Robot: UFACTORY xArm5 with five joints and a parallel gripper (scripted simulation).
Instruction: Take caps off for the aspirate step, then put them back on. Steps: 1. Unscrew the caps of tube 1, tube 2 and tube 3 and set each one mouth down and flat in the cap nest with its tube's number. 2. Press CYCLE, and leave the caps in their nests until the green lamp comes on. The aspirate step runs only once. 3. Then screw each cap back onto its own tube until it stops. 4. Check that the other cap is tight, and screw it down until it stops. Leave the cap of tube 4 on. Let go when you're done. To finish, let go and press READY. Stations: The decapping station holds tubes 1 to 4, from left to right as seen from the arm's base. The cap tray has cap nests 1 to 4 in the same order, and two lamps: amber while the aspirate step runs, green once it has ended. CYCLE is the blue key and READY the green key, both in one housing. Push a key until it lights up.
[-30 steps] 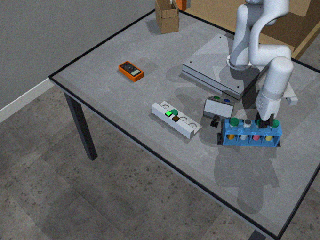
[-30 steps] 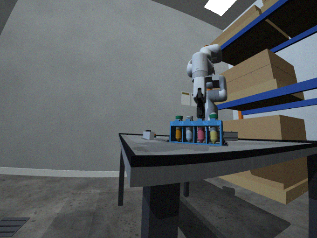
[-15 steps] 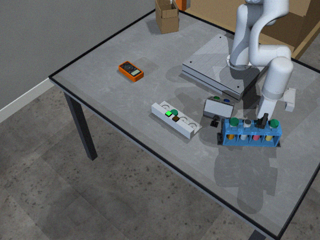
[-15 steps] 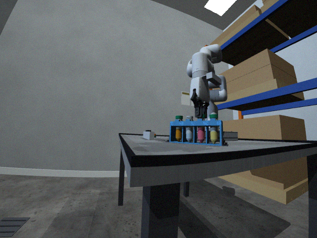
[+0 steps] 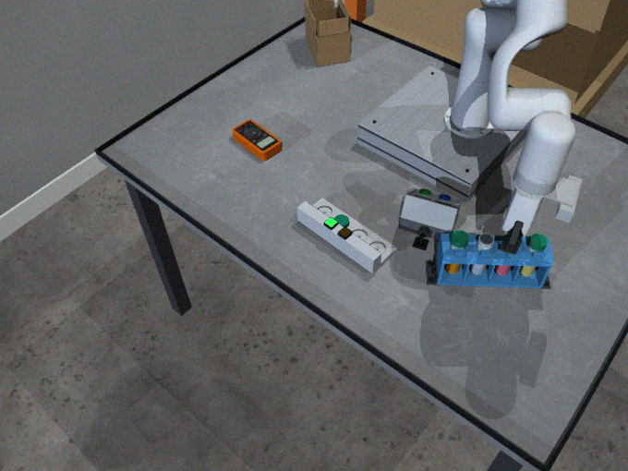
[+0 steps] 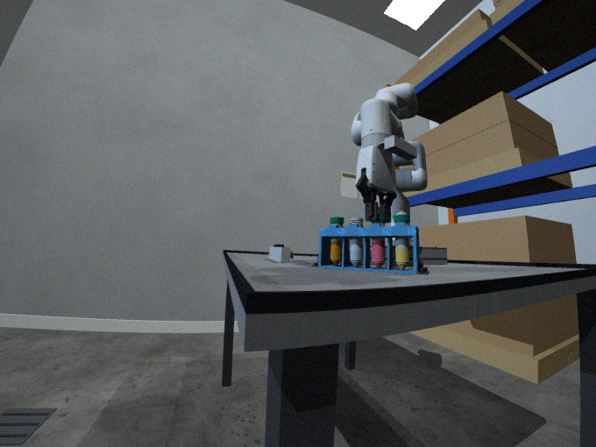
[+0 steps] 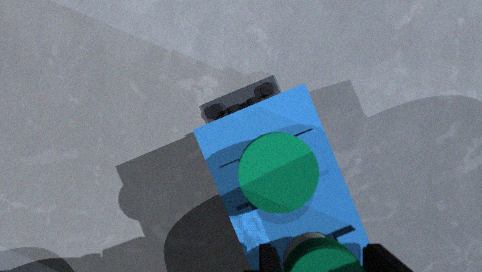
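Now: the threaded neck 30 mm ahead of my hand, 40 mm to the right of it and 10 mm below it. The rest, counted from my hand: green key: 50 mm behind, 230 mm to the right, 60 mm below; then blue key: 60 mm behind, 180 mm to the right, 60 mm below; then key housing: 40 mm behind, 210 mm to the right, 80 mm below.
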